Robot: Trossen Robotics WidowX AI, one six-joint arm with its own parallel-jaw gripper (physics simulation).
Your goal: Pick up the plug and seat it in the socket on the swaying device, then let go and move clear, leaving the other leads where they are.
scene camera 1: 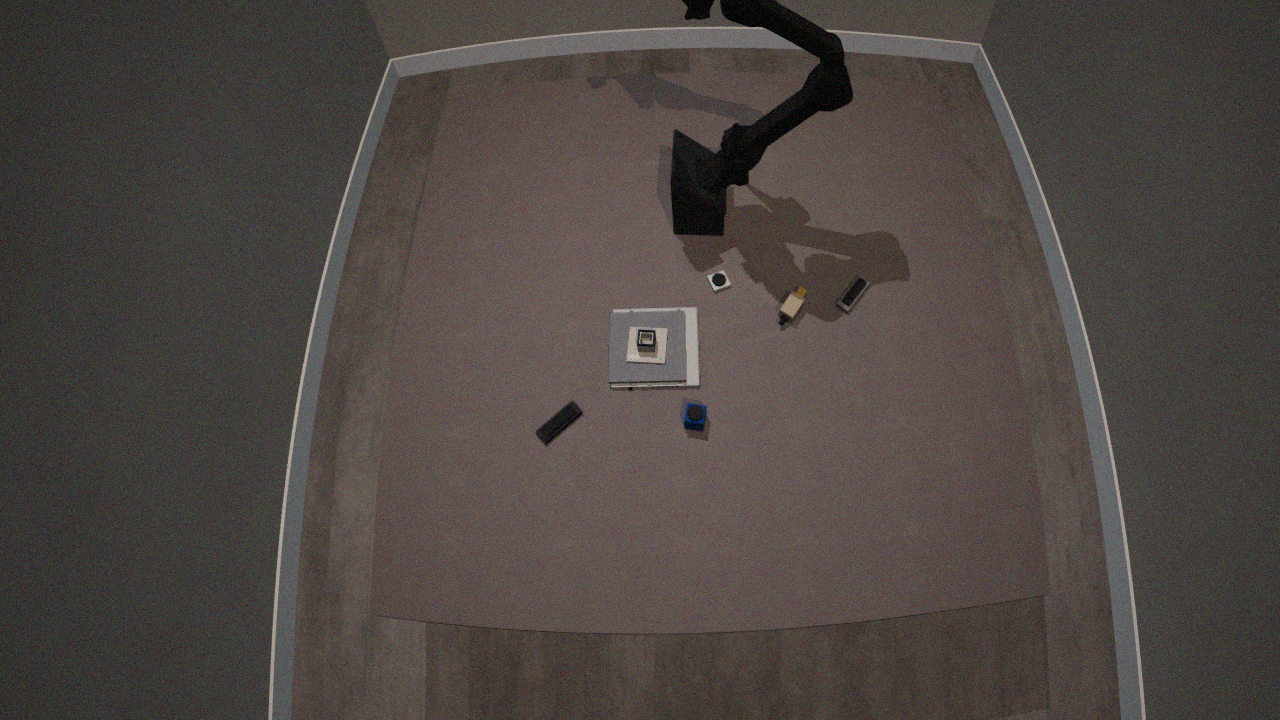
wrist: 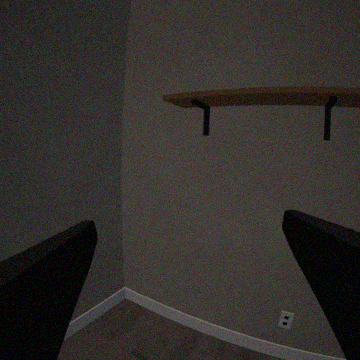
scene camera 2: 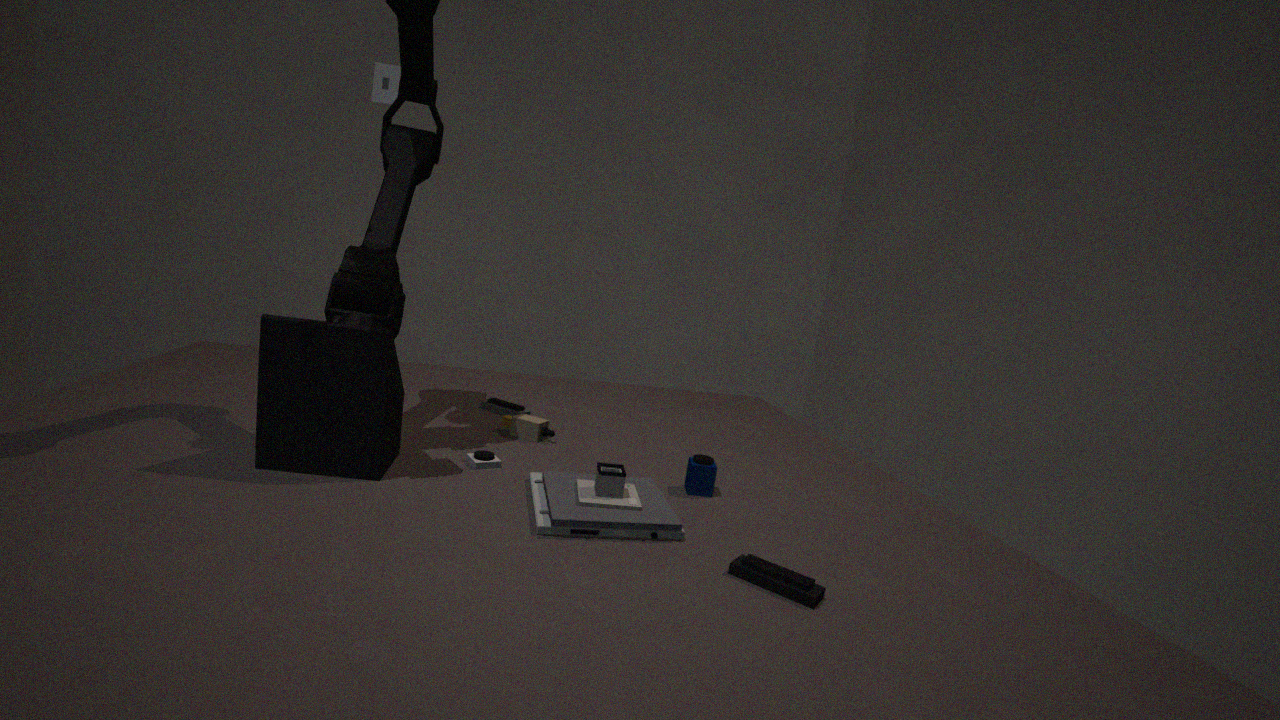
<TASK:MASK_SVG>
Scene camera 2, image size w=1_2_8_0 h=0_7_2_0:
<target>blue lead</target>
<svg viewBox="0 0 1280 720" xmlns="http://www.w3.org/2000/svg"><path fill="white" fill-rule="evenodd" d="M689 457L684 484L687 495L712 498L717 473L714 459L701 454Z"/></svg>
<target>black bar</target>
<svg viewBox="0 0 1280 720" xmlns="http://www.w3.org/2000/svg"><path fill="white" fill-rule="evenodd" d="M730 562L728 574L811 609L815 609L824 598L826 588L815 584L815 579L752 554L747 556L742 554Z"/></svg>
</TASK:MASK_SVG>
